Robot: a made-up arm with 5 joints.
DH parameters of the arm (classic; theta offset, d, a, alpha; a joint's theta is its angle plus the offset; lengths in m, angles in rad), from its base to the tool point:
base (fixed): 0.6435 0 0.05 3.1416
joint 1: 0.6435 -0.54 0 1.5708
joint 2: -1.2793 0 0.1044 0
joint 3: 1.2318 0 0.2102 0
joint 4: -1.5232 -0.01 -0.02 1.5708
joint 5: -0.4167 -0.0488 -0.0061 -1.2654
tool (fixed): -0.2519 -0.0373 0 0
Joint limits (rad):
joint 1: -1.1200..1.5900
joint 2: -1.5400..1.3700
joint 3: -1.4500..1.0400
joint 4: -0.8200..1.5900
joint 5: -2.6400..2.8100
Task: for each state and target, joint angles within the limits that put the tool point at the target. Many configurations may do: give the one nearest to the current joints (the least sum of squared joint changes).
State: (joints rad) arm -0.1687 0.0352 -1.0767 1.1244 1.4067
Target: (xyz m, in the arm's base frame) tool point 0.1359 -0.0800 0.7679
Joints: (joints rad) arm 0.5426 -0.5111 -0.3966 1.5900 0.8677
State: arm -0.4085 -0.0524 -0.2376 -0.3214 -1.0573
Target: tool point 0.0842 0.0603 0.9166
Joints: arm -0.6356 -0.5847 -0.7287 -0.4891 -1.2121
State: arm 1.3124 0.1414 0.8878 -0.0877 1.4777
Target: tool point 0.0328 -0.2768 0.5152
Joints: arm 1.4880 0.3137 0.2084 -0.1432 1.4824
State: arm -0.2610 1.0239 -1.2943 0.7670 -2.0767
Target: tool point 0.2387 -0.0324 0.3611
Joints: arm 0.3842 1.3642 -0.6557 1.2146 -1.8138
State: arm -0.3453 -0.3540 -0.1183 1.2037 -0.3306
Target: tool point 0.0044 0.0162 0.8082
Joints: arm 0.1277 -1.0454 -0.6812 1.1533 -0.7546
